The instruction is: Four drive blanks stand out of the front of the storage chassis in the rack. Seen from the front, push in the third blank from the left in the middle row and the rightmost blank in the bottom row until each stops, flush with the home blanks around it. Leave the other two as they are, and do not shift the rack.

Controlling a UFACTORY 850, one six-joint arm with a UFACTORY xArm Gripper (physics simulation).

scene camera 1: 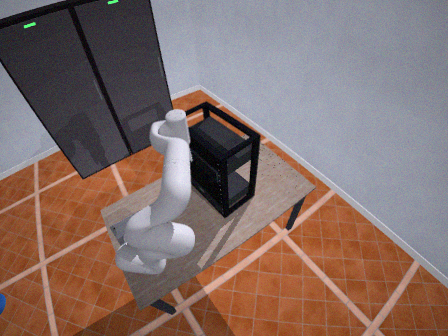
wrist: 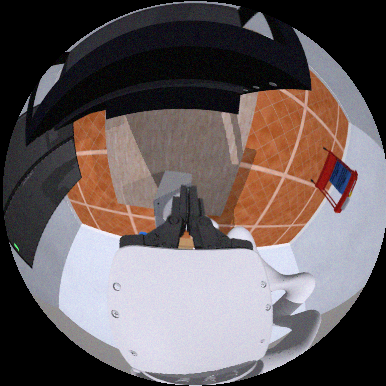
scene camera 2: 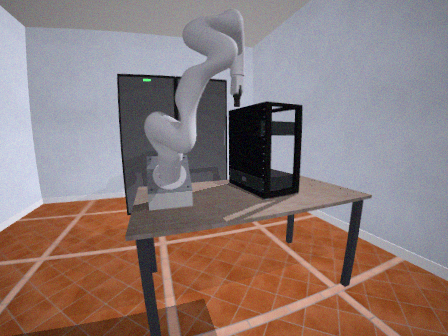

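The black rack stands upright on the table. An upper unit and a lower unit show through its open side. Its front is very dark; I cannot make out the drive blanks or tell which stand out, and the arm covers part of the front in scene camera 1. My gripper is shut and empty. It points down at about the height of the rack's top, apart from the rack. The arm hides it in scene camera 1.
The wooden table carries the rack and the arm's base. A tall dark cabinet stands against the wall beyond. A red and blue cart stands on the floor far off in the wrist view.
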